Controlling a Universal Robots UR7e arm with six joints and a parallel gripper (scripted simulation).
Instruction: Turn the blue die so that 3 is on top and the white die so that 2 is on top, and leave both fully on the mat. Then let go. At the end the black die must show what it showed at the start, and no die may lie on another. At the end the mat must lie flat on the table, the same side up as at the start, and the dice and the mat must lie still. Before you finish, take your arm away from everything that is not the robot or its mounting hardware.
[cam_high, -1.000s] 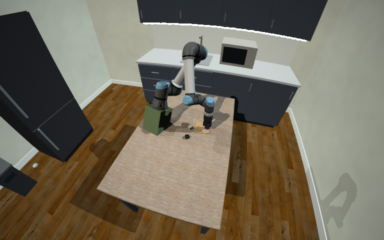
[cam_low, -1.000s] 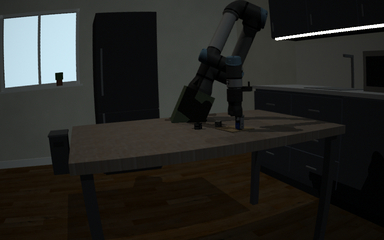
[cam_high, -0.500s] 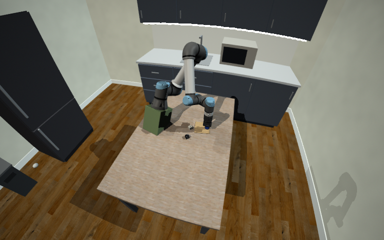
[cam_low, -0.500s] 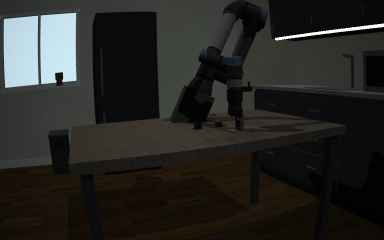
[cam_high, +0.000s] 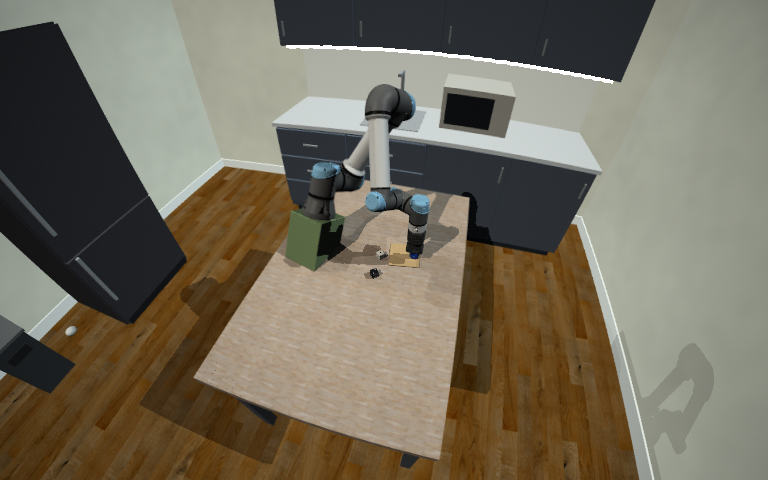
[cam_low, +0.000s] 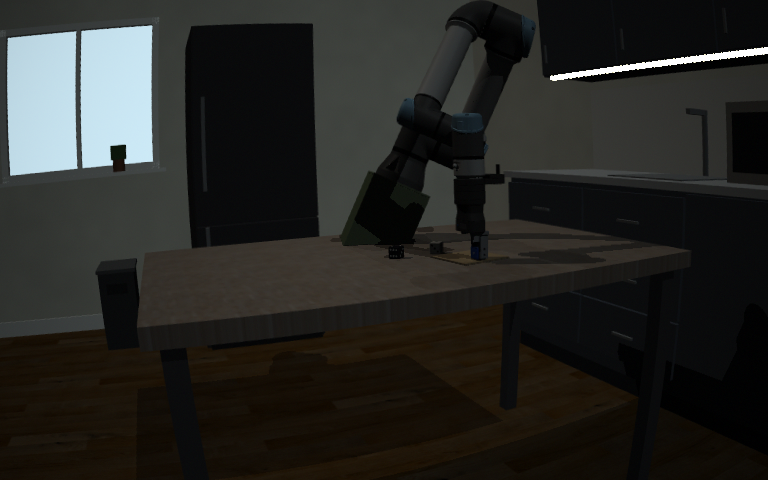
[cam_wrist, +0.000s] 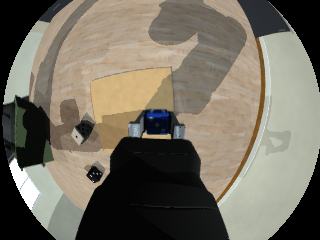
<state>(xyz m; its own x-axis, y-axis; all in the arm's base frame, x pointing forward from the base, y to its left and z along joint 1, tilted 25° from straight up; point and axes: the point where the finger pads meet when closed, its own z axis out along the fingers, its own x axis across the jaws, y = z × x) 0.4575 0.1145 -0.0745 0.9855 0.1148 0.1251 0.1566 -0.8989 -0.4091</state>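
Now: the blue die 10 mm below my hand. The rest, counted from my hand: black die 130 mm behind, 170 mm to the right, 10 mm below; white die 140 mm behind, 60 mm to the right, 10 mm below; tan mat 40 mm behind, 10 mm to the right, 20 mm below.
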